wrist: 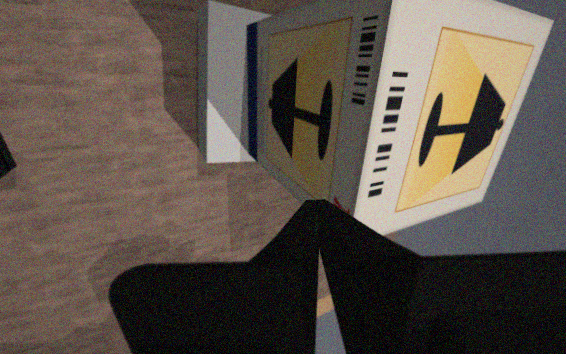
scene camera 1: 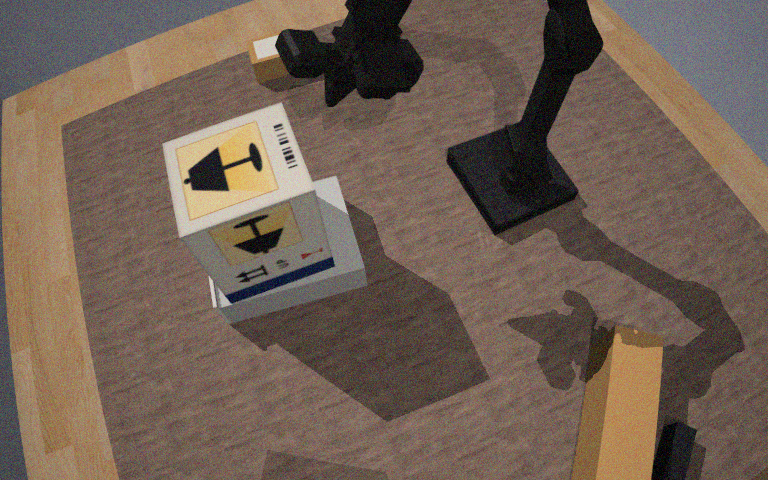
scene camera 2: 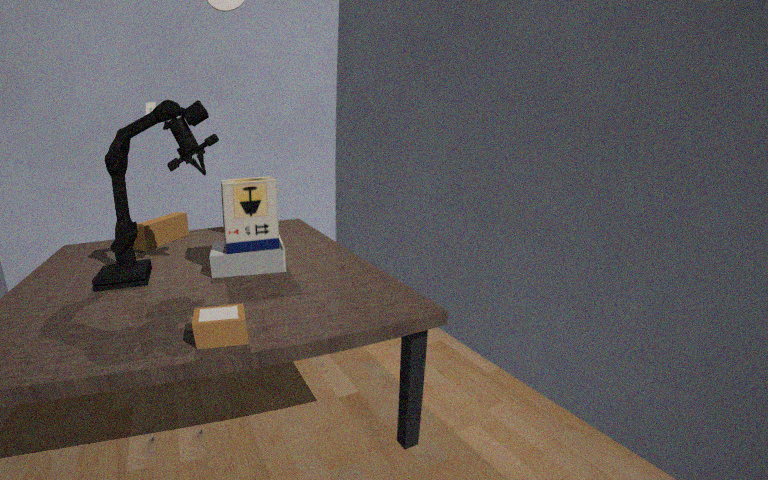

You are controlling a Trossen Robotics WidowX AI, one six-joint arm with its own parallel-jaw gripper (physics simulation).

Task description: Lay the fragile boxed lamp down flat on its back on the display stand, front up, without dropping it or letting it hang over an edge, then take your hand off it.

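Pixels of known places: gripper, fingertip midpoint: [wrist: 315, 209] [scene camera 1: 328, 104] [scene camera 2: 205, 174]; arm's base, origin of the base link: [scene camera 1: 519, 184] [scene camera 2: 126, 265].
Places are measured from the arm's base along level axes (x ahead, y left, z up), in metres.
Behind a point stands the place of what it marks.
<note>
The boxed lamp [scene camera 1: 237, 169] {x 0.464, y -0.002, z 0.259 m} [scene camera 2: 249, 217] {x 0.467, y -0.095, z 0.148 m} [wrist: 310, 115] {x 0.379, y -0.015, z 0.194 m} is a tall white box with lamp pictures on yellow panels and a blue band round its bottom. It stands upright on the white display stand [scene camera 1: 346, 243] {x 0.345, y 0.031, z 0.037 m} [scene camera 2: 247, 264] {x 0.448, y -0.112, z 0.000 m} [wrist: 225, 100] {x 0.349, y -0.024, z 0.036 m}, with a strip of the stand's top bare on the side towards the arm's base. One lamp picture faces up. In the scene camera 2 view the lamp on the side face is drawn upside down. My gripper [scene camera 1: 333, 104] {x 0.325, y -0.039, z 0.290 m} [scene camera 2: 204, 172] {x 0.325, y -0.039, z 0.290 m} [wrist: 315, 209] {x 0.325, y -0.039, z 0.290 m} is shut and empty, its tips above and to the arm's side of the box, apart from it.
A small cardboard box [scene camera 1: 270, 69] {x 0.380, y -0.482, z -0.006 m} [scene camera 2: 220, 332] {x 0.357, y -0.571, z -0.001 m} with a white label lies near a table edge. A long tan block [scene camera 1: 628, 407] {x 0.049, y 0.439, z 0.073 m} [scene camera 2: 167, 229] {x 0.092, y 0.443, z 0.025 m} lies beyond the arm's black base [scene camera 1: 498, 192] {x 0.048, y 0.004, z 0.002 m} [scene camera 2: 121, 276] {x 0.015, y -0.128, z 0.003 m}. A dark object [scene camera 1: 673, 452] {x -0.017, y 0.532, z 0.013 m} is beside that block.
</note>
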